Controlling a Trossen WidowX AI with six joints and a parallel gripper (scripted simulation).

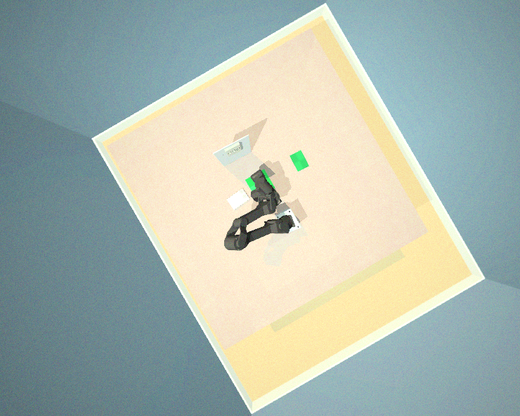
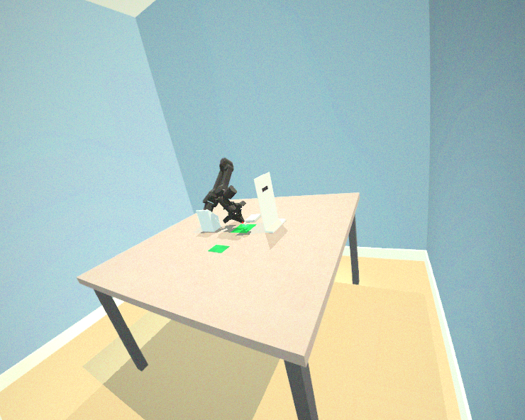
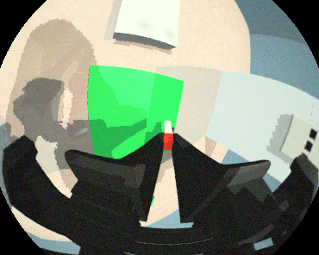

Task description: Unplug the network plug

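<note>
Right now the green square is 40 mm below my gripper tip and 10 mm behind it. Round my gripper tip: upright panel: 170 mm ahead, 100 mm above, 60 mm to the left; then plug: right at my gripper tip.
</note>
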